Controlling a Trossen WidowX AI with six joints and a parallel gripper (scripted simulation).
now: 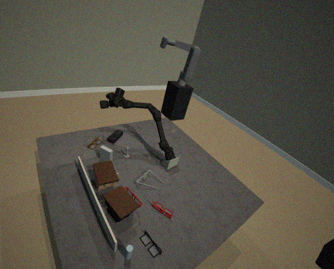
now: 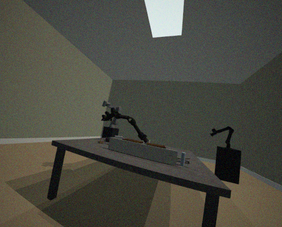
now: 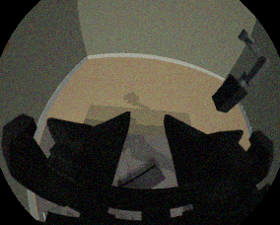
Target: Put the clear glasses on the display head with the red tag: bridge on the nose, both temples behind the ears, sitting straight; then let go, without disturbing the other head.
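Right now the stand is 39 cm to the left of my gripper tip, 23 cm below it and 4 cm behind it. From my gripper tip the other things lie so: white block 38 cm to the left, 20 cm below, 12 cm ahead; then black case 23 cm below, 14 cm to the left, 3 cm behind; then brown-topped head 58 cm to the left, 20 cm below, 16 cm ahead.
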